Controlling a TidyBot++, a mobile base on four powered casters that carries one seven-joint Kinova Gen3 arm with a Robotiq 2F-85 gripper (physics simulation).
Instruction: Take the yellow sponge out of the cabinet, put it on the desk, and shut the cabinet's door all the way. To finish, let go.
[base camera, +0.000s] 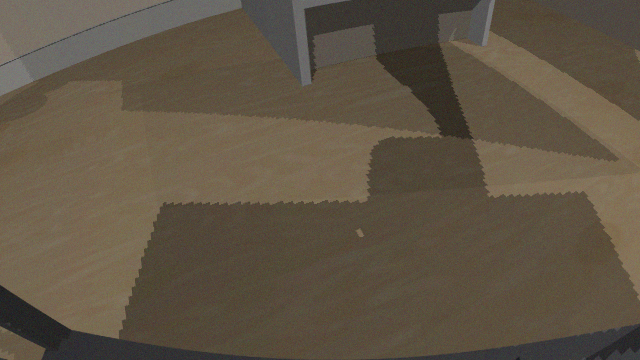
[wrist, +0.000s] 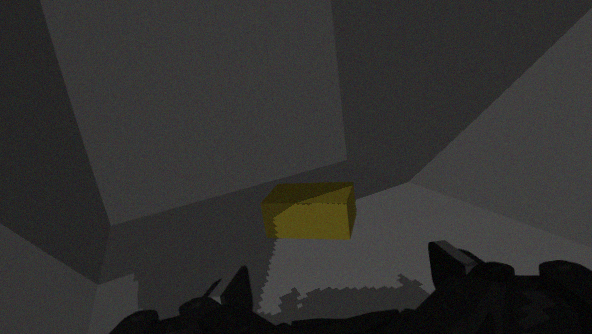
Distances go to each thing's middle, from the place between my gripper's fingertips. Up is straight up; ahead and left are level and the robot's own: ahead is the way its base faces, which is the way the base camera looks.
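Yellow sponge (wrist: 327, 210): 70 mm below my hand, 240 mm ahead, 10 mm to the left.
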